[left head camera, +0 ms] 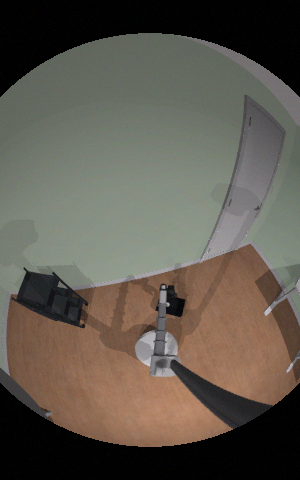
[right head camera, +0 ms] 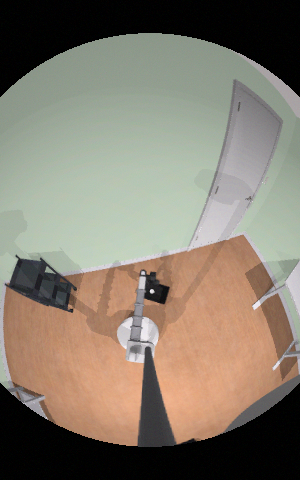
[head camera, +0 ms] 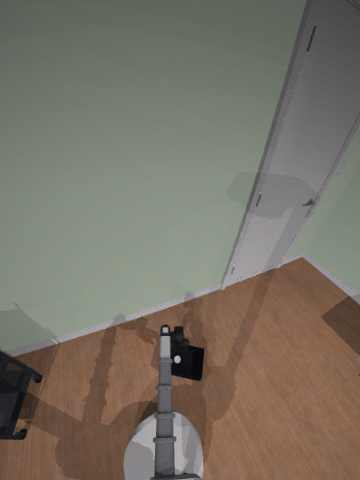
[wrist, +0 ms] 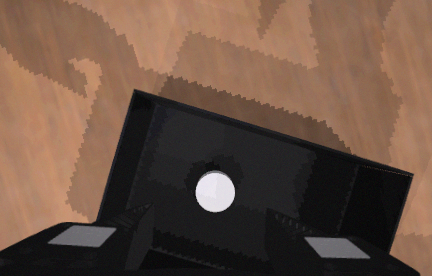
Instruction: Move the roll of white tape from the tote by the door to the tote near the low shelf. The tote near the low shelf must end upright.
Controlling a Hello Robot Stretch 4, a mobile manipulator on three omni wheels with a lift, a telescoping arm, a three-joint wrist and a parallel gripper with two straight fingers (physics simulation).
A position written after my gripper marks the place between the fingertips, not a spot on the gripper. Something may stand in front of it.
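Note:
Visible: my gripper (wrist: 209, 225), together with a roll of white tape (wrist: 215, 192) and a black tote (head camera: 191, 365). A dark wheeled cart (left head camera: 39, 291) is present as well; the right head camera view also shows the cart (right head camera: 44, 287), but in the wrist view it is out of frame.

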